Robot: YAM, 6 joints.
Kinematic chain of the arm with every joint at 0, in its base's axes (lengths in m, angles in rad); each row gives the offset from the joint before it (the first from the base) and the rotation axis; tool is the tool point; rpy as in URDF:
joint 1: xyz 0 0 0.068 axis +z
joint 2: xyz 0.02 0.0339 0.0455 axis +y
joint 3: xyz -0.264 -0.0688 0 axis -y
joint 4: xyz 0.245 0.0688 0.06 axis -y
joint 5: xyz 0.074 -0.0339 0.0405 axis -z
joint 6: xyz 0.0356 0 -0.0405 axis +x
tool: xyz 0 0 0 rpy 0 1.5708 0
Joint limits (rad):
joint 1: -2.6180..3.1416
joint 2: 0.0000..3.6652
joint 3: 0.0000..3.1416
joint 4: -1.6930..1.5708
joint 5: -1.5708..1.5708
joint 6: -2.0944..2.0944
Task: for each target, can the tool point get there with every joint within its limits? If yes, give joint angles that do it. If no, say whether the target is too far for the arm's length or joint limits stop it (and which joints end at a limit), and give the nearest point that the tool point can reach.
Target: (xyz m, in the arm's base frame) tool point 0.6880 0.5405 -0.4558
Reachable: no: too far | nearest point 0.4288 0.3369 -0.2257 | short by 0.402 m
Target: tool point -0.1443 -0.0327 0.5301
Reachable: yes | joints 0.3438 0.6439 2.2135 -1.4444 -0.5258 0.3541
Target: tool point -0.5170 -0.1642 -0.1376
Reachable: no: joint limits stop it (at a limit: joint 1) | nearest point -0.4767 -0.2341 -0.1376 | short by 0.081 m
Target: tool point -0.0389 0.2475 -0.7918
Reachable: no: too far | nearest point -0.0387 0.2465 -0.3803 | short by 0.411 m
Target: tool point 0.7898 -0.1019 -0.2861
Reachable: no: too far | nearest point 0.5717 -0.0738 -0.1729 | short by 0.247 m
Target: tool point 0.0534 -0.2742 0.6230
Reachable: yes | joints -1.4984 1.9742 2.5444 1.2360 -1.2164 0.6397
